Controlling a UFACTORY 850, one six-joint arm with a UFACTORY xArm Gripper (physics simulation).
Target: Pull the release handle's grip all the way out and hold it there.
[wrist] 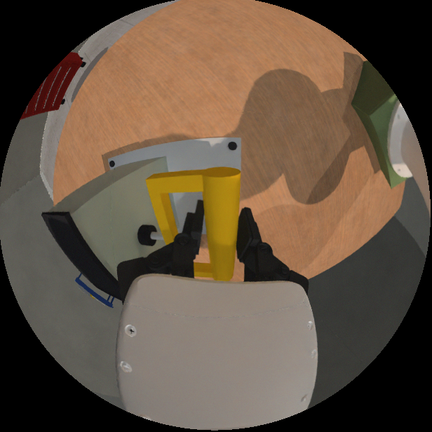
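Note:
The yellow release handle is a squared loop with a thick round grip (222,225), near the centre of the wrist view. It stands over a pale metal plate beside a grey-green housing (107,215). A black knob (147,235) on a short metal pin sticks out of the housing, beside the loop. My gripper (220,215) has its black fingers on both sides of the grip, partly closed around it. The right finger is very near or touching the grip. A narrow gap shows at the left finger, so I read the gripper as still open. The lower part of the loop is partly hidden by the left finger.
The plate (200,148) lies on a wooden table top (190,65). A green block-like base (382,112) with a pale round part stands at the right. A red slatted object (52,87) is at the upper left, and a blue frame (95,291) is at the lower left.

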